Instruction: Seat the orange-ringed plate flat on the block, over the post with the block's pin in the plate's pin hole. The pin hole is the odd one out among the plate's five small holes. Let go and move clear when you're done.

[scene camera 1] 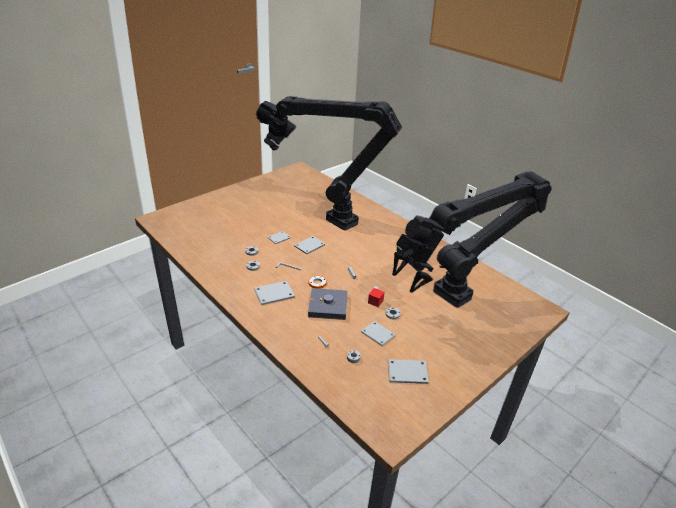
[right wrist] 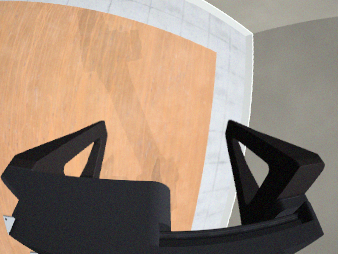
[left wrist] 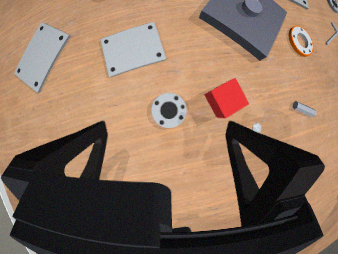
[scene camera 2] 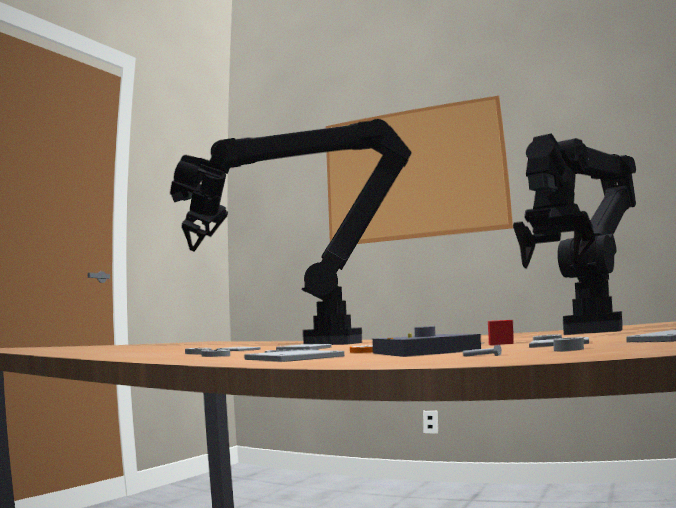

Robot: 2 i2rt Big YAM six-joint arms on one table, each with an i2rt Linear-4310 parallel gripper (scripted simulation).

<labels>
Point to a red cube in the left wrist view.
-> At 225,100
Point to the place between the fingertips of my right gripper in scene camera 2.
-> At 200,243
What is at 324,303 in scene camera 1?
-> A dark grey block.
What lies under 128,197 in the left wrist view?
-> My left gripper.
</labels>
